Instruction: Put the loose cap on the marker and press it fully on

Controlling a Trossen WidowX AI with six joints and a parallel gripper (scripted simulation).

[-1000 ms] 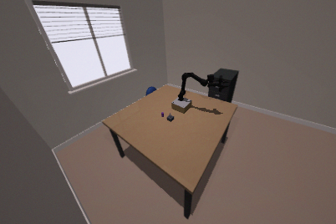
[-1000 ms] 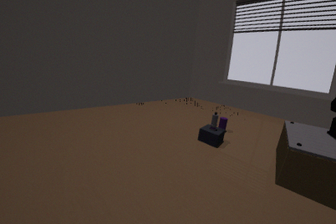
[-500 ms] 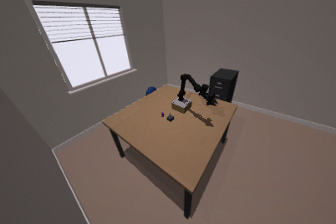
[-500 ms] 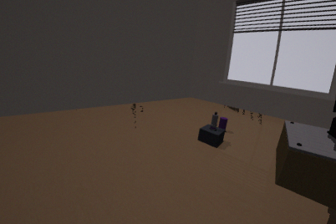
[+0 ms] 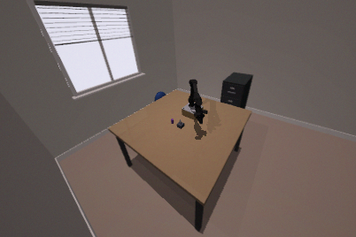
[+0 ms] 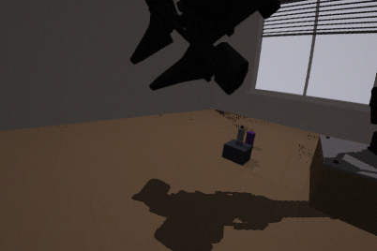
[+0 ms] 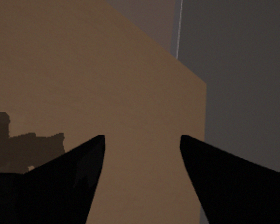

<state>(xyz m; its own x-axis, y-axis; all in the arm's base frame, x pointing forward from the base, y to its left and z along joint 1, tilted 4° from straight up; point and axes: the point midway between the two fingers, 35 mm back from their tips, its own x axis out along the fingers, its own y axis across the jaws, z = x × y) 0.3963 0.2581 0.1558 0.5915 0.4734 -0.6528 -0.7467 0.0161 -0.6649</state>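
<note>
The purple cap lies 11 cm behind my gripper tip, 40 cm to the right of it and 17 cm below it. Round my gripper tip: dark holder block 9 cm behind, 28 cm to the right, 18 cm below.
</note>
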